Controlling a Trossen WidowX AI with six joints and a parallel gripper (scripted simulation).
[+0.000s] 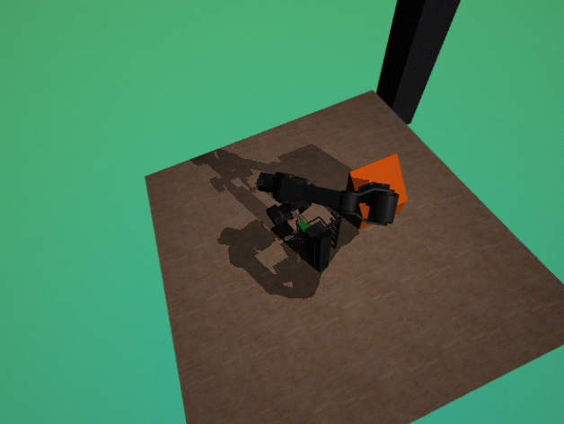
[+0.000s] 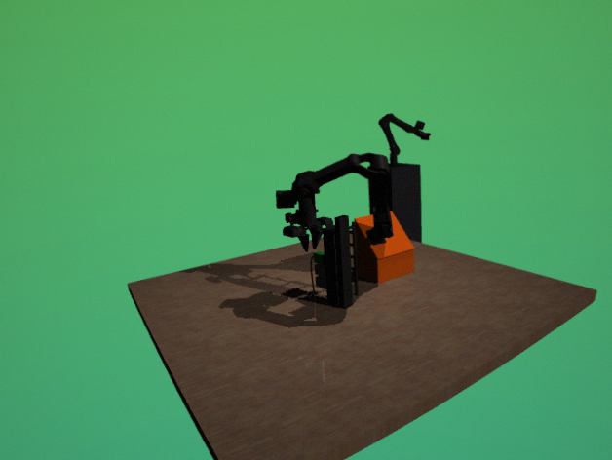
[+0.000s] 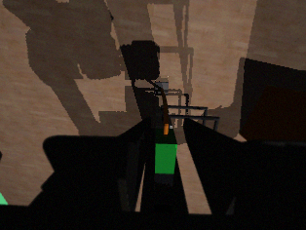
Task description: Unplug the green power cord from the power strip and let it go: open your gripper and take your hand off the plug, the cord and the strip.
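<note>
My gripper tip is 70 mm to the right of the green plug, 20 mm past it and 10 mm above it.
</note>
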